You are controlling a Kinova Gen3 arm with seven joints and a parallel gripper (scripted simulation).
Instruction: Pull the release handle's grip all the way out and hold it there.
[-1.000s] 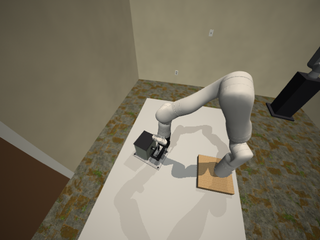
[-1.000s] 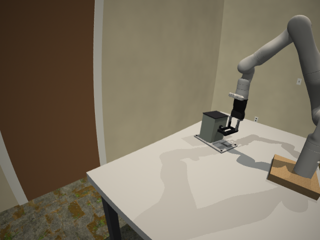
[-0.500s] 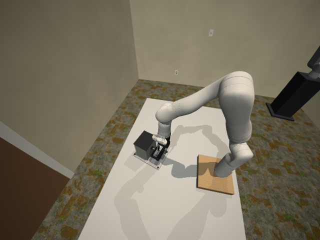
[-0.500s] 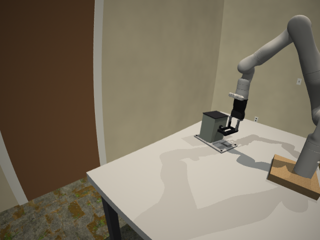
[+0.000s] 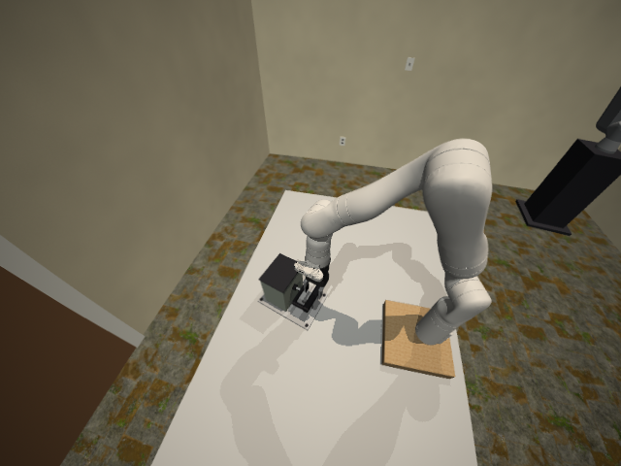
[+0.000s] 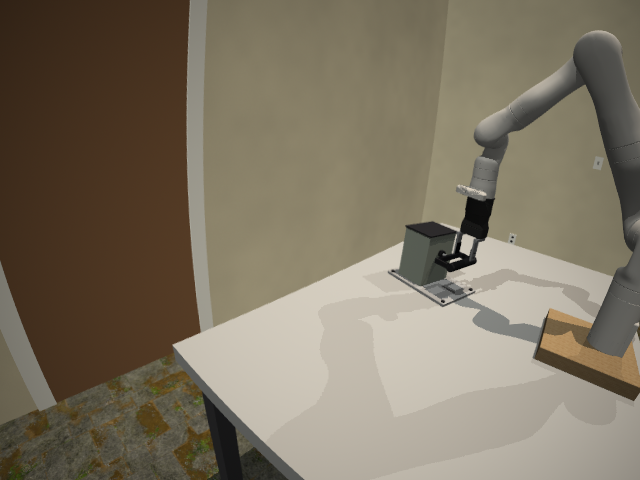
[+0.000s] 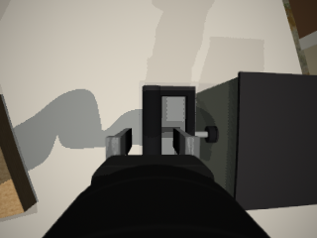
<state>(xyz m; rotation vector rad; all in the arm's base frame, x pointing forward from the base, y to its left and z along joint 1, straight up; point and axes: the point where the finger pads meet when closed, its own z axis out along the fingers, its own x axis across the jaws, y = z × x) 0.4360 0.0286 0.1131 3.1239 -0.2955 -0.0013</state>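
Now: hand 90 mm short of the metal base plate, 20 mm to the left of it and 140 mm above it.
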